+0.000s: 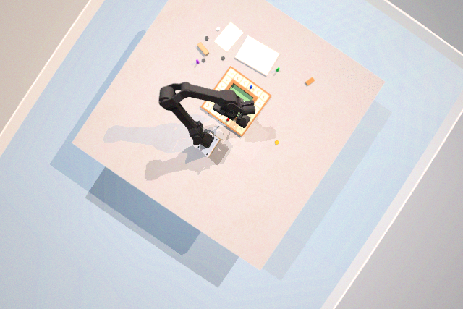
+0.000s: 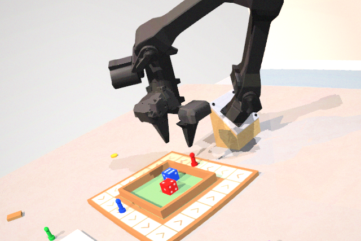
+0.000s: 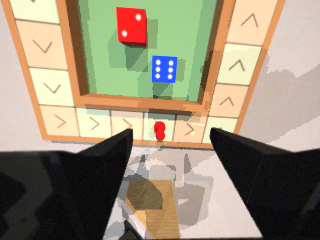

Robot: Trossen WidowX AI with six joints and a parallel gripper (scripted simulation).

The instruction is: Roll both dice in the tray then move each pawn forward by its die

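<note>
My gripper tip is now 5 cm above the red pawn, 2 cm past it and 1 cm to the right of it. The rest, counted from my gripper tip: blue pawn 20 cm ahead, 5 cm below, 2 cm to the right; then green tray 9 cm ahead, 7 cm below, 2 cm to the left; then yellow disc 29 cm to the right, 8 cm below, 1 cm behind.
</note>
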